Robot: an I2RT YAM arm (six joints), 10 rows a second.
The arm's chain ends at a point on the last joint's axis. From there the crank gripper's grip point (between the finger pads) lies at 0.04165 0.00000 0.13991 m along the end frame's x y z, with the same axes.
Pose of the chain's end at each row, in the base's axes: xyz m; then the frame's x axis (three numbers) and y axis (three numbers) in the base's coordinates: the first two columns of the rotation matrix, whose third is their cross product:
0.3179, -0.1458, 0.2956, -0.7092, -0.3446, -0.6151, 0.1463, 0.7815, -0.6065
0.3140, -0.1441, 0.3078, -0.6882, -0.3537, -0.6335, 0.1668, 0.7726, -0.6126
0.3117, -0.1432, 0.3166, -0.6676, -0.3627, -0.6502, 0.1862, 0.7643, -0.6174
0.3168, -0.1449, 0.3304, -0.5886, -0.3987, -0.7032, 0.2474, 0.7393, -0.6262
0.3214, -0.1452, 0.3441, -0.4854, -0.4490, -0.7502, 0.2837, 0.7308, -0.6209
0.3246, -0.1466, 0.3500, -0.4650, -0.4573, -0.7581, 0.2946, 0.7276, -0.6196
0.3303, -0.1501, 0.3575, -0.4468, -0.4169, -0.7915, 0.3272, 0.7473, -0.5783
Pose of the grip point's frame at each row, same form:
0.3849, -0.2329, 0.1995, -0.7092, -0.3446, -0.6151, 0.1463, 0.7815, -0.6065
0.3841, -0.2326, 0.2153, -0.6882, -0.3537, -0.6335, 0.1668, 0.7726, -0.6126
0.3848, -0.2329, 0.2276, -0.6676, -0.3627, -0.6502, 0.1862, 0.7643, -0.6174
0.4000, -0.2374, 0.2540, -0.5886, -0.3987, -0.7032, 0.2474, 0.7393, -0.6262
0.4169, -0.2358, 0.2810, -0.4854, -0.4490, -0.7502, 0.2837, 0.7308, -0.6209
0.4220, -0.2372, 0.2899, -0.4650, -0.4573, -0.7581, 0.2946, 0.7276, -0.6196
0.4282, -0.2398, 0.2969, -0.4468, -0.4169, -0.7915, 0.3272, 0.7473, -0.5783

